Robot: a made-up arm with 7 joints. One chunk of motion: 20 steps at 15 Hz.
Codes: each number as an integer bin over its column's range. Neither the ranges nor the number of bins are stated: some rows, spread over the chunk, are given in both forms.
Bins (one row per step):
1: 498 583 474 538 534 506 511
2: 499 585 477 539 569 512 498
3: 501 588 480 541 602 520 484
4: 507 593 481 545 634 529 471
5: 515 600 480 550 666 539 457
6: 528 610 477 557 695 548 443
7: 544 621 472 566 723 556 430
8: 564 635 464 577 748 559 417
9: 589 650 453 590 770 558 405
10: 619 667 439 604 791 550 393
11: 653 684 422 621 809 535 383
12: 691 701 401 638 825 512 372
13: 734 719 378 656 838 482 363
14: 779 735 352 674 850 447 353
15: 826 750 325 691 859 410 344
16: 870 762 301 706 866 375 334
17: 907 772 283 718 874 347 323
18: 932 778 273 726 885 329 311
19: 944 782 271 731 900 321 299
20: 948 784 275 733 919 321 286
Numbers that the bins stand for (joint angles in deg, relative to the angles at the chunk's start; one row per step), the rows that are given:
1: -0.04 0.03 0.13 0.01 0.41 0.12 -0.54
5: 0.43 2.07 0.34 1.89 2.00 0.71 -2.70
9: 2.51 8.08 -0.58 8.13 3.25 1.05 -4.78
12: 5.37 14.20 -2.35 15.63 3.91 0.23 -6.11
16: 10.38 21.53 -5.76 26.25 4.40 -2.24 -7.63
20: 12.57 24.17 -6.64 30.46 5.04 -3.22 -9.55
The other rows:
2: -0.01 0.27 0.23 0.17 0.83 0.23 -1.06
3: 0.04 0.63 0.34 0.48 1.23 0.37 -1.62
4: 0.21 1.23 0.37 1.11 1.62 0.53 -2.14
6: 0.80 3.27 0.23 2.98 2.35 0.87 -3.26
7: 1.25 4.59 0.06 4.38 2.68 1.02 -3.78
8: 1.81 6.28 -0.21 6.10 2.98 1.07 -4.30
10: 3.35 10.12 -1.06 10.32 3.50 0.91 -5.26
11: 4.30 12.16 -1.64 12.97 3.72 0.64 -5.66
13: 6.57 16.37 -3.14 18.44 4.07 -0.32 -6.47
14: 7.83 18.29 -4.02 21.25 4.21 -0.95 -6.87
15: 9.15 20.09 -4.94 23.90 4.32 -1.61 -7.23
17: 11.42 22.73 -6.37 28.12 4.50 -2.75 -8.07
18: 12.12 23.45 -6.71 29.37 4.63 -3.07 -8.55
19: 12.46 23.93 -6.78 30.15 4.81 -3.22 -9.03

